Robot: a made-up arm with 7 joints.
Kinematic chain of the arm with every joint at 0, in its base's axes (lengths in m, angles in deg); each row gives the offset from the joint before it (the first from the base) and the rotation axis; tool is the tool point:
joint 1: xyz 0 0 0 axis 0 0.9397 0.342
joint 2: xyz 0 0 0 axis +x
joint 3: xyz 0 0 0 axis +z
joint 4: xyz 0.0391 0 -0.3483 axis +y
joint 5: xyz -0.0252 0 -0.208 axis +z
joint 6: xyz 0 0 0 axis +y
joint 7: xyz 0 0 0 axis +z
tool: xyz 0 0 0
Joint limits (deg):
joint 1: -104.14..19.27
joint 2: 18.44..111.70
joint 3: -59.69..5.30
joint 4: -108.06..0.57
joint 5: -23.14..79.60
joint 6: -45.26..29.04
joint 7: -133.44..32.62
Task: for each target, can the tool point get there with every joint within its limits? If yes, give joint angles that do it. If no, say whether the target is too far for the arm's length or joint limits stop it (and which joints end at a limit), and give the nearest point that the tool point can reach.
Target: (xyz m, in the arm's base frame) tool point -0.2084 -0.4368 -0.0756
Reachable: no: joint limits stop it (at a limit: joint 1, joint 2, joint 3, joint 4) | nearest point 0.0169 -0.0949 -0.3812 | short by 0.511 m
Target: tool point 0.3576 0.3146 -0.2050
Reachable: yes | joints -24.07 50.58 -5.46 -59.24 58.11 -5.83 -99.81
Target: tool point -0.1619 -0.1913 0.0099
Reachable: no: joint limits stop it (at a limit: joint 1, joint 2, joint 3, joint 4) | nearest point 0.0169 -0.0949 -0.3812 | short by 0.441 m
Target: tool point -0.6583 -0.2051 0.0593
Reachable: no: too far | nearest point -0.0903 0.2103 0.3197 | short by 0.750 m
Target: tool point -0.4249 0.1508 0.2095
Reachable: no: joint limits stop it (at a limit: joint 1, joint 2, joint 3, joint 4) | nearest point -0.0903 0.2103 0.3197 | short by 0.357 m
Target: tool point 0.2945 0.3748 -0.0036
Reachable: yes | joints -18.84 82.43 -7.78 -79.00 -7.11 -29.16 -40.97
